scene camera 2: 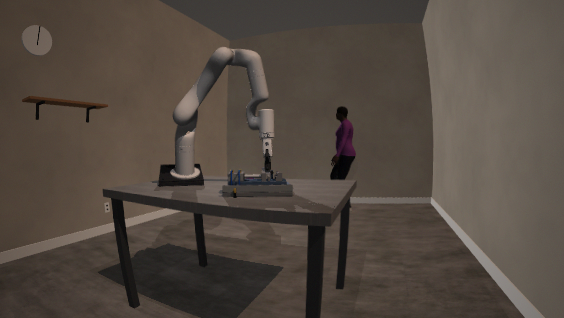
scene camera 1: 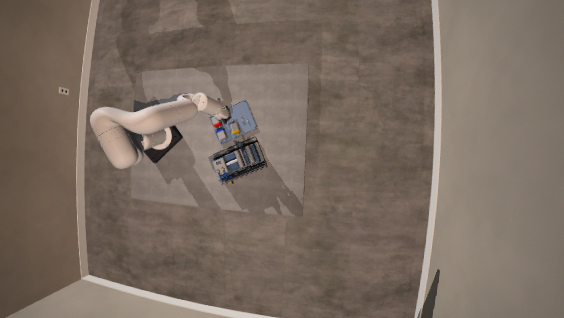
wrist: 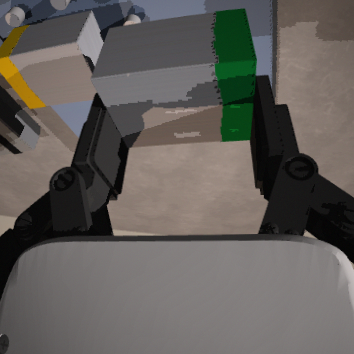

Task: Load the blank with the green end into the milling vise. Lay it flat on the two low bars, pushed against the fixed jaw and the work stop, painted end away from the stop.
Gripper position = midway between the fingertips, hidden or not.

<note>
In view: the gripper (wrist: 183, 105) and a green-ended blank (wrist: 185, 79).
</note>
